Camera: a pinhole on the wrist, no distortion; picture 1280 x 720 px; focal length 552.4 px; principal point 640.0 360.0 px. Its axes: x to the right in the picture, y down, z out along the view. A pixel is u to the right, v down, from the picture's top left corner.
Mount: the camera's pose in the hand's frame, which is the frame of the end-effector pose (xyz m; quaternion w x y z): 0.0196 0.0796 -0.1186 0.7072 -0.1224 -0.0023 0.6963
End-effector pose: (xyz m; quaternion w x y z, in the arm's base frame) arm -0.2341 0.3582 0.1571 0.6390 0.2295 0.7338 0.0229
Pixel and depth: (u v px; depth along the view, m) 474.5 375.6 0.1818
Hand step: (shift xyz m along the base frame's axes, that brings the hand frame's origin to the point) 0.0815 0.0268 0.0239
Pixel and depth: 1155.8 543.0 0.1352
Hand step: 0.0576 0.1910 0.1182
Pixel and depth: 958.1 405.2 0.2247
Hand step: 0.1487 0.1876 0.0978
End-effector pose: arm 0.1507 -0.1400 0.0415 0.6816 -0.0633 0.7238 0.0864
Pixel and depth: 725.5 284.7 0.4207
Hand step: 0.2363 0.2715 -0.0127
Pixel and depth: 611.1 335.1 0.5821
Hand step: 0.4172 0.2399 0.0368
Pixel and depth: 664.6 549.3 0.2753
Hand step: 0.1052 0.1596 0.1186
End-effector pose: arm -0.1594 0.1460 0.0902 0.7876 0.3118 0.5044 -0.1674
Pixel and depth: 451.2 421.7 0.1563
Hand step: 0.0463 0.0131 0.0525
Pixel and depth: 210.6 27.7 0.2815
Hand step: 0.1583 -0.2053 -0.0804
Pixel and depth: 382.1 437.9 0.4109
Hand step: 0.1355 -0.2347 0.1798
